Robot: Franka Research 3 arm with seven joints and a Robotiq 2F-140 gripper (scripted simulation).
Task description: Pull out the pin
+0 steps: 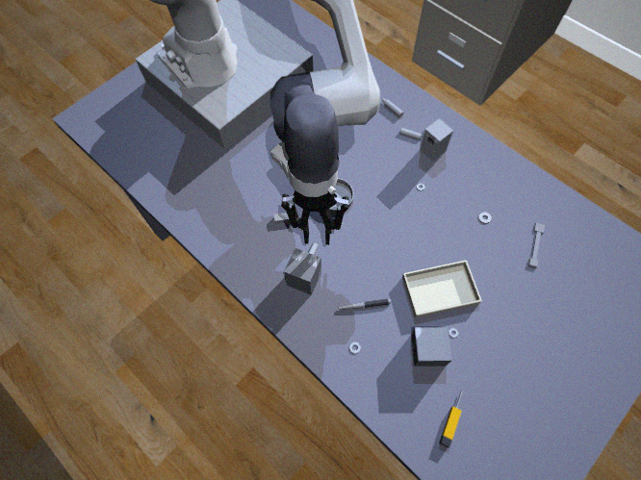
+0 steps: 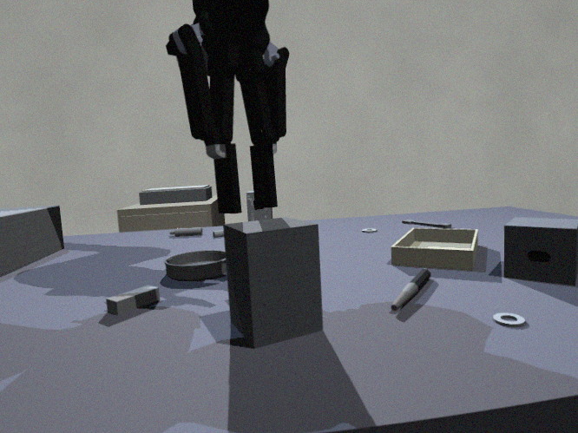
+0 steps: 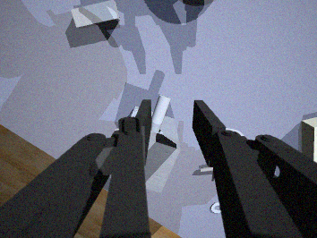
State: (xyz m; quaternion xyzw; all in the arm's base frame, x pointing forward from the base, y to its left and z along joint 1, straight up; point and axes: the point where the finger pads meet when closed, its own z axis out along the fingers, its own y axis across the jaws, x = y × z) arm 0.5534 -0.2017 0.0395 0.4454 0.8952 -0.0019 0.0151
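The small bar is 130 mm behind my hand, 120 mm below it and 20 mm to the left of it. Also, from my hand: round dish: 150 mm to the left, 120 mm below, 70 mm behind; washer: 210 mm ahead, 130 mm below, 110 mm to the right; cream tray: 270 mm ahead, 120 mm to the left, 120 mm below.
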